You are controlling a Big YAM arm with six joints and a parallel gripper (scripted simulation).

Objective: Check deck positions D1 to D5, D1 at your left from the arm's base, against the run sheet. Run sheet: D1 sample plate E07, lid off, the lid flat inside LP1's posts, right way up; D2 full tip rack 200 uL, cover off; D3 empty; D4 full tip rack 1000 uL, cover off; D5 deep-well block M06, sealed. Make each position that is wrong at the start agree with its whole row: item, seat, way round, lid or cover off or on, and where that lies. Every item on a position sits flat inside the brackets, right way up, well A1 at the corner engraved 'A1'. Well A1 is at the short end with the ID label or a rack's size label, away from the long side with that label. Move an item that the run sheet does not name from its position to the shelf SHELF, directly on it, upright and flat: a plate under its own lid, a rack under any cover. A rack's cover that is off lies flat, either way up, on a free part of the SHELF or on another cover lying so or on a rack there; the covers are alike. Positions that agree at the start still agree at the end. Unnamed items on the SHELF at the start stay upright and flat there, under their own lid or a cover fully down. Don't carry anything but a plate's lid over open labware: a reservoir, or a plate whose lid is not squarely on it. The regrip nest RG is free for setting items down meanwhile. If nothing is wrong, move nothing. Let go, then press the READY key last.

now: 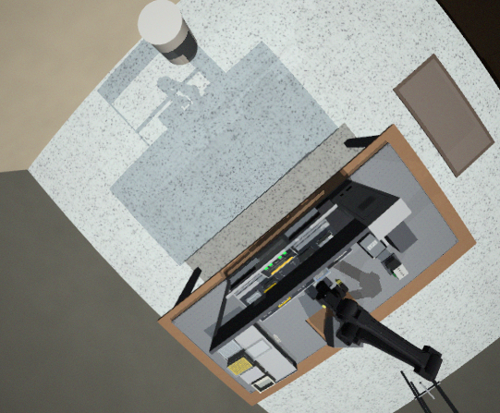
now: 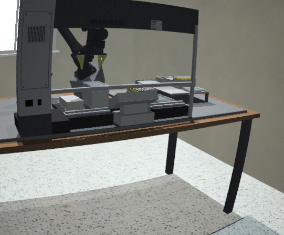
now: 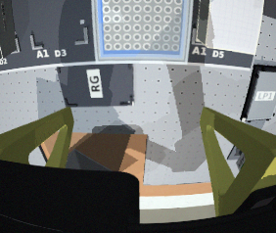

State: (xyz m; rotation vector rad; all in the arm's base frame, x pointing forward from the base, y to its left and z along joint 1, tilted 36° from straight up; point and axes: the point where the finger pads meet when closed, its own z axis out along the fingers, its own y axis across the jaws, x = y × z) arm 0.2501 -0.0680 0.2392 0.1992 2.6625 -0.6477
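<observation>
Now: the blue tip rack 10 cm below my hand, 7 cm ahead of it and 3 cm to the right of it. From my hand the other things lie so: yellow tip rack 21 cm to the left, 13 cm below, 13 cm ahead; then white deep-well block 15 cm below, 14 cm to the right, 5 cm ahead; then dark square nest 22 cm below, 10 cm to the left, 6 cm behind.
</observation>
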